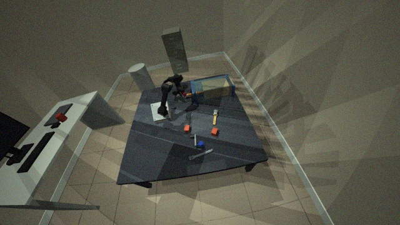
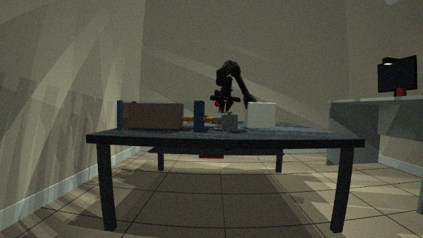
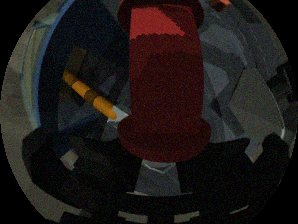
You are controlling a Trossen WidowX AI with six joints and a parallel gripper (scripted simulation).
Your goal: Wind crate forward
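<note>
The crank arm lies 1 cm to the right of my gripper tip, 1 cm ahead of it and 1 cm above it. Round my gripper tip: grey winch 6 cm below, 4 cm to the left, 4 cm behind; then red knob 5 cm to the right, 4 cm above, 2 cm ahead; then blue frame 14 cm ahead, 2 cm to the left, 1 cm above.
</note>
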